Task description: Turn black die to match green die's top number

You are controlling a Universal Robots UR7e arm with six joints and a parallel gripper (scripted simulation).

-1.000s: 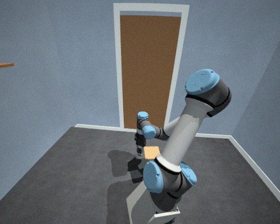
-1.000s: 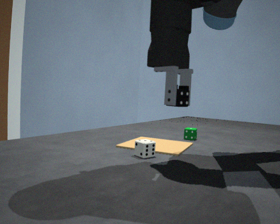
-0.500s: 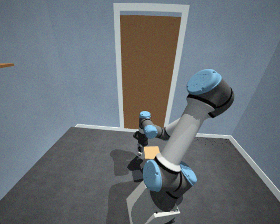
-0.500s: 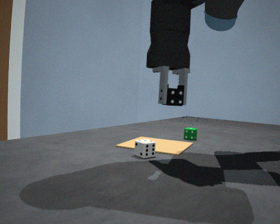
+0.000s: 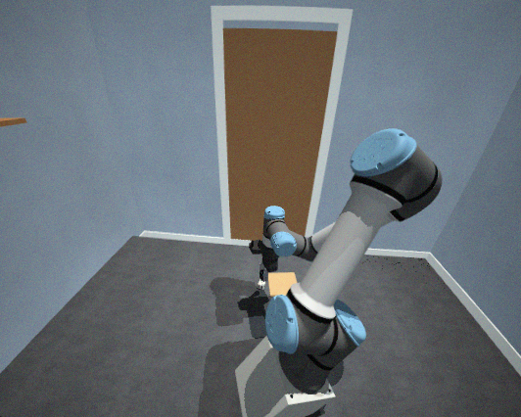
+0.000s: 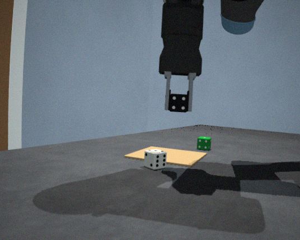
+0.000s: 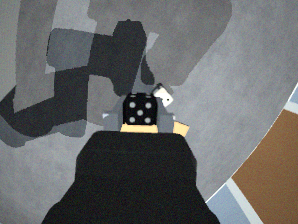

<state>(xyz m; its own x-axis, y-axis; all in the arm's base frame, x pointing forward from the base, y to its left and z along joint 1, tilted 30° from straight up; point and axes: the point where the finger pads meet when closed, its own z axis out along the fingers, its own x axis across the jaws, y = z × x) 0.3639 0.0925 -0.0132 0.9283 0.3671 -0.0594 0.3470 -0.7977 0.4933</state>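
My hand is 50 mm short of the tan mat, 100 mm to the left of it and 120 mm above it. From my hand the other things lie so: white die 40 mm ahead, 110 mm below; then black die right at my hand; then green die 10 mm ahead, 250 mm to the right, 110 mm below.
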